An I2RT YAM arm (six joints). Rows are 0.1 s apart.
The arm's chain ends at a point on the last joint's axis. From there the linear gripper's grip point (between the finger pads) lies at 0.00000 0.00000 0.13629 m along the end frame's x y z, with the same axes.
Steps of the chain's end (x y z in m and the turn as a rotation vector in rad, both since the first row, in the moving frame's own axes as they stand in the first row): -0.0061 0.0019 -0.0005 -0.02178 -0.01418 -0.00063; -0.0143 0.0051 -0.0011 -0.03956 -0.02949 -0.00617; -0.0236 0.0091 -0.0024 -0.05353 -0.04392 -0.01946; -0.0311 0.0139 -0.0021 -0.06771 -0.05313 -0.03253; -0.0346 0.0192 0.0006 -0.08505 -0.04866 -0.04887
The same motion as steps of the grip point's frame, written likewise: -0.0080 0.0049 -0.0005 -0.02178 -0.01418 -0.00063; -0.0183 0.0105 -0.0013 -0.03956 -0.02949 -0.00617; -0.0295 0.0164 -0.0027 -0.05353 -0.04392 -0.01946; -0.0382 0.0232 -0.0026 -0.06771 -0.05313 -0.03253; -0.0409 0.0309 -0.0001 -0.08505 -0.04866 -0.04887
